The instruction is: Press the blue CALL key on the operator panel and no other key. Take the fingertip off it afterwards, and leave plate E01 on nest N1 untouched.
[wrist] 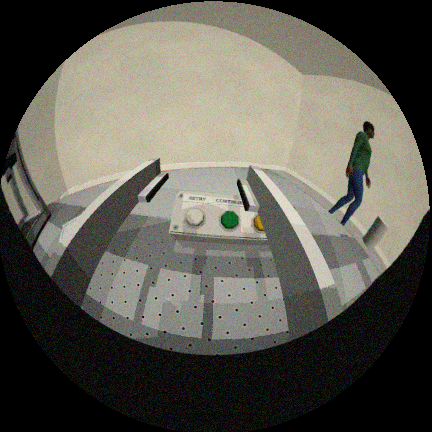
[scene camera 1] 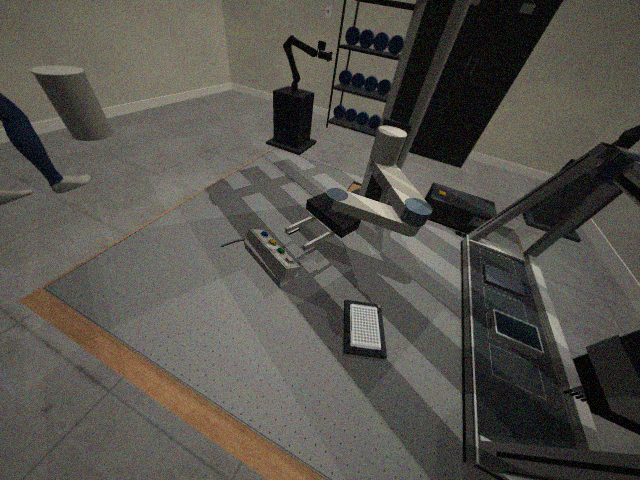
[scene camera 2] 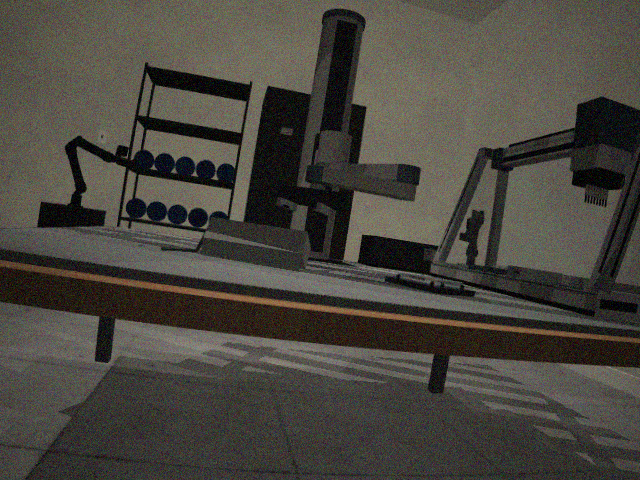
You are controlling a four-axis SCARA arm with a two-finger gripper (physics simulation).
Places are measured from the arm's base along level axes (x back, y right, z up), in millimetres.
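Where they show: gripper, fingertip midpoint: (wrist: 202,168) (scene camera 1: 294,239) (scene camera 2: 298,204).
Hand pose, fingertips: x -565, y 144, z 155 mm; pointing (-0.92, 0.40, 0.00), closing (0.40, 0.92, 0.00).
After its pixels a point has its place.
The operator panel (scene camera 1: 287,272) @(z 75, x -636, y 126 mm) (scene camera 2: 253,242) @(z 57, x -621, y 235 mm) (wrist: 212,220) @(z 73, x -580, y 169 mm) is a pale sloped box. In scene camera 1, its blue key (scene camera 1: 264,234) @(z 85, x -540, y 278 mm) is at the far end, followed by the yellow key (scene camera 1: 272,241) @(z 82, x -552, y 237 mm) (wrist: 259,222) @(z 81, x -549, y 230 mm), green key (scene camera 1: 280,250) @(z 84, x -575, y 190 mm) (wrist: 230,220) @(z 80, x -566, y 190 mm) and white key (scene camera 1: 289,259) @(z 84, x -593, y 144 mm) (wrist: 195,217) @(z 81, x -585, y 145 mm). The blue key does not show in the wrist view. My gripper (scene camera 1: 296,238) @(z 155, x -565, y 144 mm) (scene camera 2: 304,208) @(z 155, x -565, y 144 mm) (wrist: 202,168) @(z 155, x -565, y 144 mm) is open and empty, its two long fingers apart, at the panel's arm side. They appear clear of the keys; their exact height is unclear. White plate E01 (scene camera 1: 364,326) @(z 36, x -667, y -155 mm) lies on dark nest N1 (scene camera 1: 347,335) @(z 25, x -710, y -119 mm).
A cable (scene camera 1: 232,242) @(z 17, x -583, y 395 mm) leaves the panel's far end. A gantry machine (scene camera 1: 465,335) @(z 32, x -541, y -450 mm) (scene camera 2: 461,206) @(z 279, x -97, y -513 mm) stands at the right. A dark box (scene camera 1: 462,204) @(z 128, x 75, y -395 mm) (scene camera 2: 395,251) @(z 81, x 34, y -337 mm) lies behind the arm. A shelf rack (scene camera 1: 369,52) (scene camera 2: 199,85) stands at the back. A person (scene camera 1: 31,142) (wrist: 357,155) is beyond the table.
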